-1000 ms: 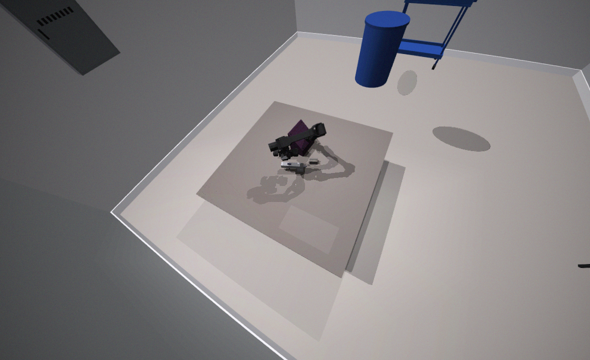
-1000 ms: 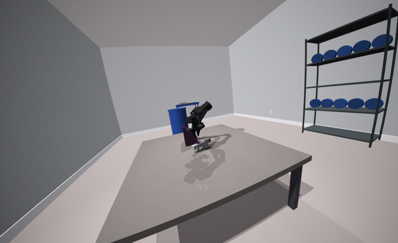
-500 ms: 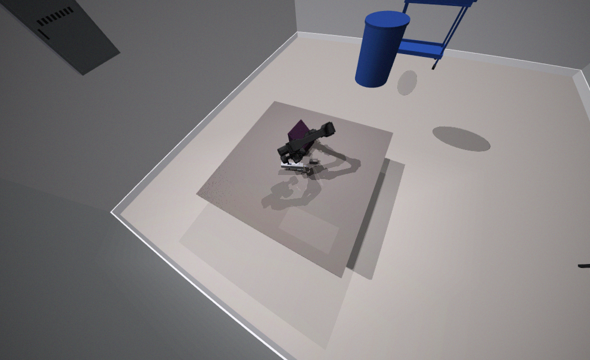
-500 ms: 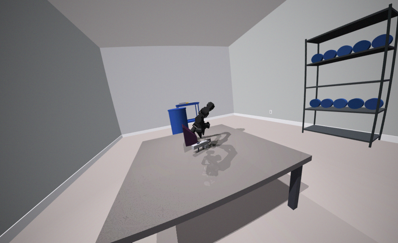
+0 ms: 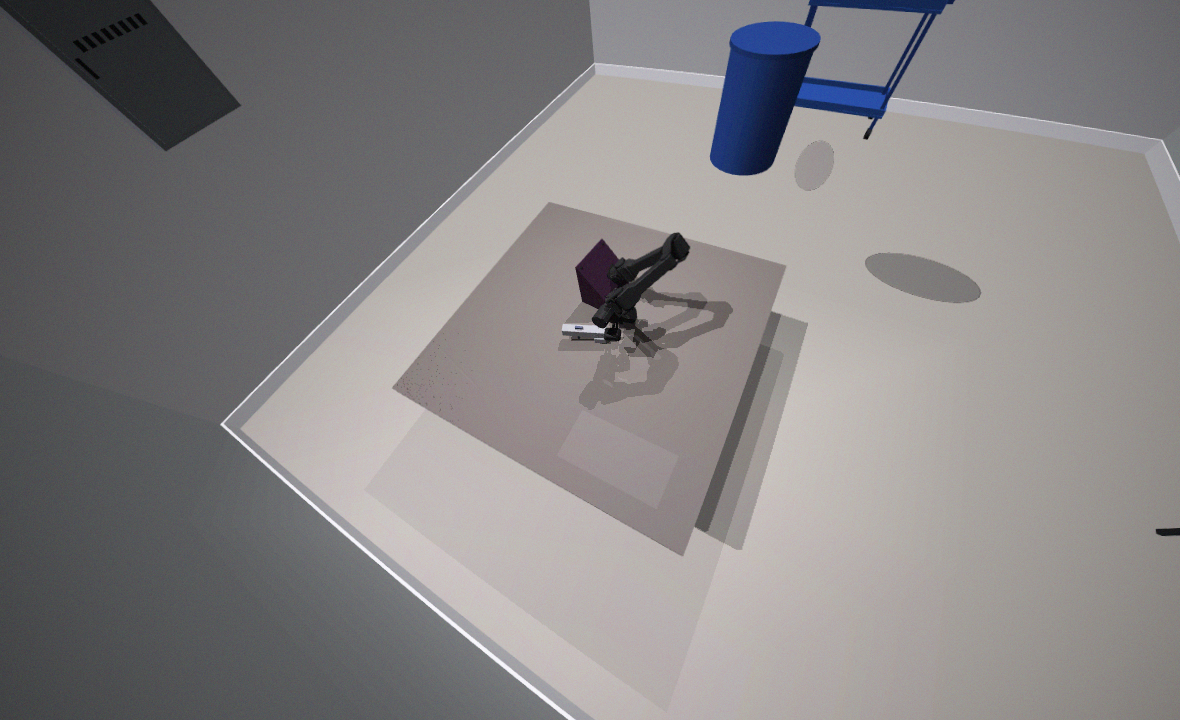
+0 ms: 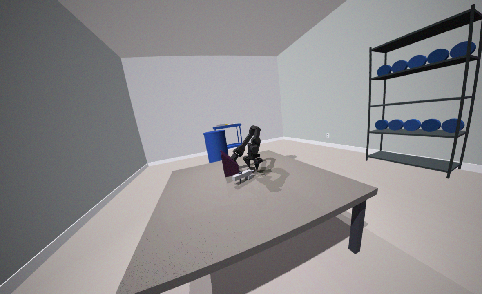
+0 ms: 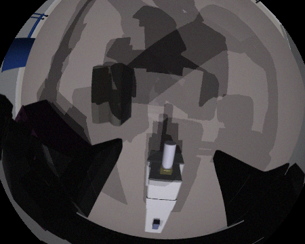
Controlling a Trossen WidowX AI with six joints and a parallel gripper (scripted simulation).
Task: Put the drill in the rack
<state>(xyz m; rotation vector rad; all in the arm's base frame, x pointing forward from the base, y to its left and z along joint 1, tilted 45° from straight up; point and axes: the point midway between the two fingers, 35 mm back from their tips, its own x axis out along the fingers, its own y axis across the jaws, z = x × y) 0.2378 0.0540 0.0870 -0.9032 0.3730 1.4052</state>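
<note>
My gripper tip is 60 mm to the left of the drill, 20 mm short of it and 10 mm above it. Also, from my gripper tip: blue key: 140 mm to the right, 50 mm ahead, 10 mm below; then dark rack: 90 mm behind, 40 mm below, 20 mm to the left; then light grey fixture: 120 mm to the right, 40 mm ahead, 20 mm below.
</note>
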